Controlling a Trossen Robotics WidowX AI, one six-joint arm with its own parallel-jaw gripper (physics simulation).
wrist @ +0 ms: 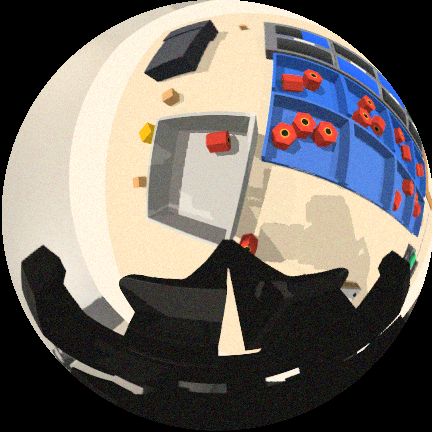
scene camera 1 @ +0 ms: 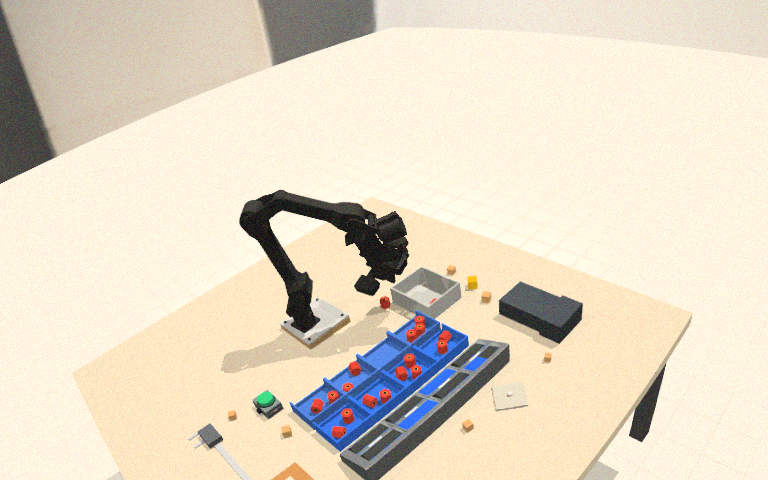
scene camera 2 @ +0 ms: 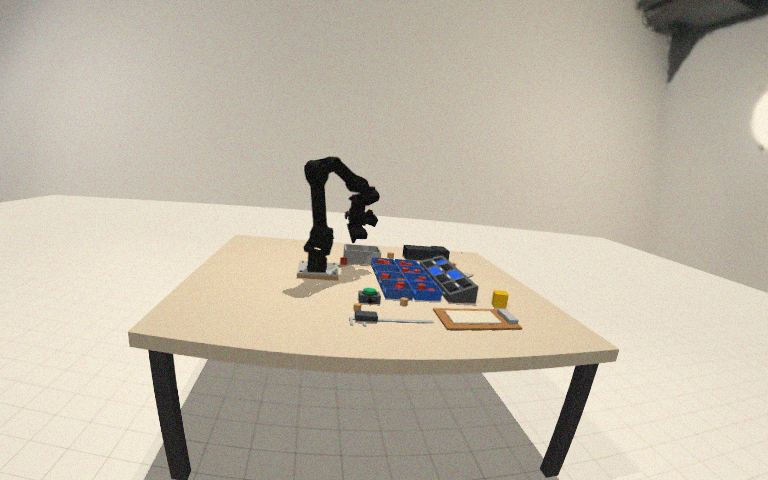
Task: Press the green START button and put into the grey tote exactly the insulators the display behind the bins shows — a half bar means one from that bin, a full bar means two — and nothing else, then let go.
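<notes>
My gripper is shut and empty above the table, beside the tote. A red insulator lies on the table outside the grey tote, partly hidden by a finger in the wrist view. Another red insulator lies on its side in the tote. Blue bins hold several red insulators; one bin is empty. The display shows two long blue bars and one short. The green button stands near the bins' end.
A dark stepped block stands beyond the tote. A yellow cube and small wooden cubes lie around. A caliper, a clipboard and a flat plate are on the table.
</notes>
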